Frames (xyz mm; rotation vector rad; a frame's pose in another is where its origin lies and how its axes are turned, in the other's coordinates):
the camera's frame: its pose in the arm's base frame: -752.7 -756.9 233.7 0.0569 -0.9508 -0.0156
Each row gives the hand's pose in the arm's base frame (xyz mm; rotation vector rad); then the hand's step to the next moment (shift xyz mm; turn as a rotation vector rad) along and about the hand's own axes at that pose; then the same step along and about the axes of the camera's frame.
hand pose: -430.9 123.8 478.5 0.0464 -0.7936 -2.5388
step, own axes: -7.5 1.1 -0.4 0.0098 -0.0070 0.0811
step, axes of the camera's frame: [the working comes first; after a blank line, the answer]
step, axes of the arm's base frame: 7.2 2.4 -0.5 -0.0254 0.0435 0.0647

3.7 2.3 -6.3 0.0361 0.0473 0.0564
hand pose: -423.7 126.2 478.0 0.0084 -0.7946 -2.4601
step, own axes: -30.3 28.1 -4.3 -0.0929 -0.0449 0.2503
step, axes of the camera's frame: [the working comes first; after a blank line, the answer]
step, axes of the arm's base frame: 40.5 -6.0 7.0 0.0144 0.2121 0.1677

29.4 -6.1 -28.7 0.1365 0.2209 0.0766
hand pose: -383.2 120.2 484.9 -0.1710 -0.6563 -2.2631
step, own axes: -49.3 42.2 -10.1 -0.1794 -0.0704 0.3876
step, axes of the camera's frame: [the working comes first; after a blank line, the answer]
step, axes of the arm's base frame: 65.3 1.9 -7.1 0.0466 0.3516 0.2481

32.1 0.8 -57.3 0.2153 0.3643 0.0912
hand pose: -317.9 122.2 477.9 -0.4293 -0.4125 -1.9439
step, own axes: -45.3 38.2 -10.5 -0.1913 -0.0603 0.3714
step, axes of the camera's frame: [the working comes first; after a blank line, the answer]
step, axes of the arm's base frame: 51.2 16.3 -27.2 0.0586 0.3495 0.2292

7.0 14.1 -58.1 0.2070 0.3610 0.0706
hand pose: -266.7 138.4 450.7 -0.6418 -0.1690 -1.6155
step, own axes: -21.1 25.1 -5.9 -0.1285 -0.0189 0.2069
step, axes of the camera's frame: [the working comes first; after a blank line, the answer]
step, axes of the arm's base frame: 22.5 11.5 -21.8 0.0470 0.2114 0.1131

-5.1 10.0 -31.4 0.1111 0.2168 0.0185
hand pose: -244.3 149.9 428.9 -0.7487 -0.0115 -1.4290
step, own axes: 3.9 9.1 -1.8 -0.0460 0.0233 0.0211
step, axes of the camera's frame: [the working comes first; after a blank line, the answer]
step, axes of the arm's base frame: 8.0 -4.7 -3.9 0.0212 0.0495 -0.0143

1.7 -5.0 -8.6 -0.0012 0.0484 -0.0276
